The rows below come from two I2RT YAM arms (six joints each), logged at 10 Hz.
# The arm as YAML. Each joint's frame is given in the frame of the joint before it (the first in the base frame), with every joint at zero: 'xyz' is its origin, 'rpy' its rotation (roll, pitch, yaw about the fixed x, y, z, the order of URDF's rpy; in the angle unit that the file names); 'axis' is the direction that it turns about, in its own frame. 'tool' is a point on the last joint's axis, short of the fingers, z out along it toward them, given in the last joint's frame.
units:
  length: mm
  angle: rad
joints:
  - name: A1
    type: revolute
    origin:
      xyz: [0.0, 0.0, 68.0]
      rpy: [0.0, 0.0, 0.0]
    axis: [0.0, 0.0, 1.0]
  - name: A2
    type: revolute
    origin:
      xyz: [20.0, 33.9, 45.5]
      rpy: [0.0, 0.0, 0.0]
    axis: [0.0, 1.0, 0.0]
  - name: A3
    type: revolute
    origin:
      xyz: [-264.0, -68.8, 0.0]
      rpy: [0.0, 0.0, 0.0]
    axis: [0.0, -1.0, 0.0]
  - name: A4
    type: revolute
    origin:
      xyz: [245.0, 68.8, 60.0]
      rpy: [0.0, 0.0, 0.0]
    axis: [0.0, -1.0, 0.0]
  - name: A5
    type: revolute
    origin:
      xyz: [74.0, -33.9, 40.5]
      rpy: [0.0, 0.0, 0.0]
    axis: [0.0, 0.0, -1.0]
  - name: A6
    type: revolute
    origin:
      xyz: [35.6, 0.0, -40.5]
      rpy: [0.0, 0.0, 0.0]
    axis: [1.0, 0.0, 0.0]
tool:
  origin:
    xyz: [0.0, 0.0, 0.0]
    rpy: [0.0, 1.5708, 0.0]
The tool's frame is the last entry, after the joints.
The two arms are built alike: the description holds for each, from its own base.
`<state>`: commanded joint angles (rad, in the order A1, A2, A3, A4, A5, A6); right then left.
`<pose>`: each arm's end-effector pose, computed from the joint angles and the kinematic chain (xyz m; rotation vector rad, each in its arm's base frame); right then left.
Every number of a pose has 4 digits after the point. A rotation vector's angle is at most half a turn.
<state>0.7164 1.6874 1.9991 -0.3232 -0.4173 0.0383 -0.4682 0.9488 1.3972 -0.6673 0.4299 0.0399</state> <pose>0.2711 0.2552 0.5067 -0.8601 1.4175 0.9105 0.1403 -0.0876 0.4652 0.7553 1.6584 -0.6889</pose>
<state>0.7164 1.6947 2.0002 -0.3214 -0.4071 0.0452 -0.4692 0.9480 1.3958 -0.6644 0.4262 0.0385</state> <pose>0.2735 0.2568 0.5047 -0.8488 1.4289 0.9079 0.1403 -0.0876 0.4652 0.7523 1.6575 -0.6871</pose>
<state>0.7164 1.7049 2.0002 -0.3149 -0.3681 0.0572 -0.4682 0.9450 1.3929 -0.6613 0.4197 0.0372</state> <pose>0.2777 0.2588 0.5017 -0.8117 1.4506 0.8868 0.1401 -0.0871 0.4651 0.7455 1.6568 -0.6814</pose>
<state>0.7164 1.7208 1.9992 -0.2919 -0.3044 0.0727 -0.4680 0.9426 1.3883 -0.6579 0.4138 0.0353</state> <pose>0.2845 0.2618 0.4981 -0.7503 1.4697 0.8498 0.1401 -0.0869 0.4644 0.7396 1.6581 -0.6773</pose>
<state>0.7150 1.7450 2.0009 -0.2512 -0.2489 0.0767 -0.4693 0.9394 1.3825 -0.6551 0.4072 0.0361</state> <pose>0.2933 0.2663 0.4941 -0.6985 1.4677 0.8109 0.1400 -0.0868 0.4634 0.7367 1.6589 -0.6718</pose>
